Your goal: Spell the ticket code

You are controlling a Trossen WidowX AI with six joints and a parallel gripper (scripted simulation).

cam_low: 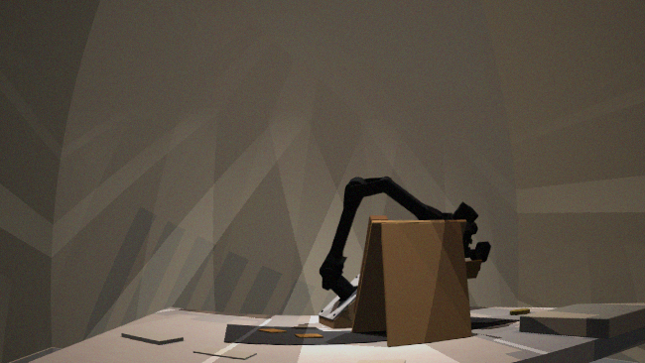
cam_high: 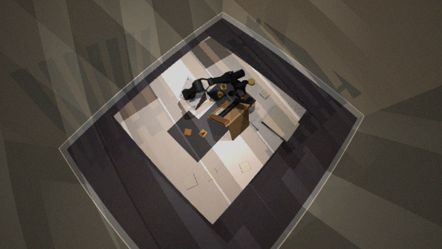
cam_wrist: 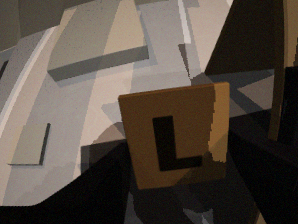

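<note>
The white ticket is 200 mm to the right of my gripper tip, 90 mm behind it and 80 mm below it. Round my gripper tip: yellow object: 260 mm to the left, 150 mm below, 50 mm behind; then letter tile: right at my gripper tip; then dark mat: 240 mm to the right, 170 mm behind, 160 mm below.
</note>
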